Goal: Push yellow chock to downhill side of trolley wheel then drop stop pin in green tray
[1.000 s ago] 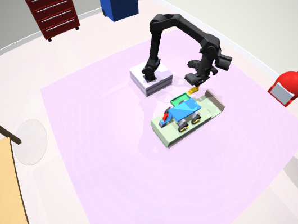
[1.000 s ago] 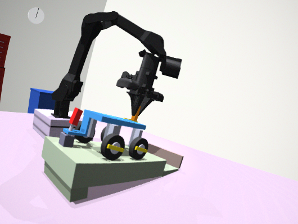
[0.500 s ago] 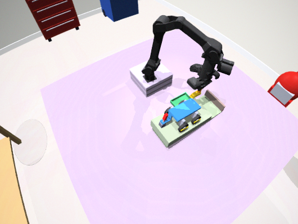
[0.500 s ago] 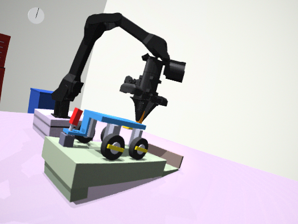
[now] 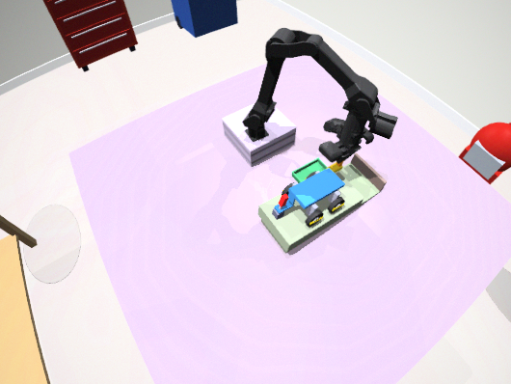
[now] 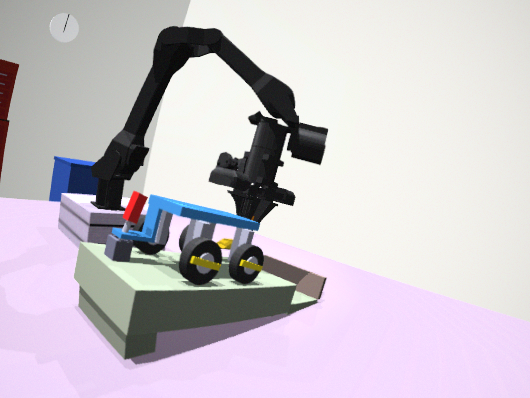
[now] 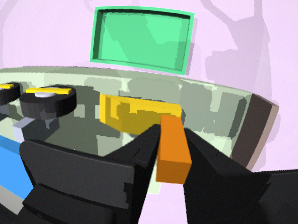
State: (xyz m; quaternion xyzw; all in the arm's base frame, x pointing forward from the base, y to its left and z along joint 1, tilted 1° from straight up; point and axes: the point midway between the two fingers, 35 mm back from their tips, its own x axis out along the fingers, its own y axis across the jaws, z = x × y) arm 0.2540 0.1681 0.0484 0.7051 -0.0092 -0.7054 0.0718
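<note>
Now: the red-headed stop pin 25 cm to the right of my gripper tip, 6 cm ahead of it and 2 cm above it. Also, from my gripper tip: green tray: 11 cm below, 6 cm to the right, 6 cm behind; then brown end board: 11 cm to the left, 8 cm below, 4 cm ahead; then yellow chock: 2 cm to the right, 1 cm below.
</note>
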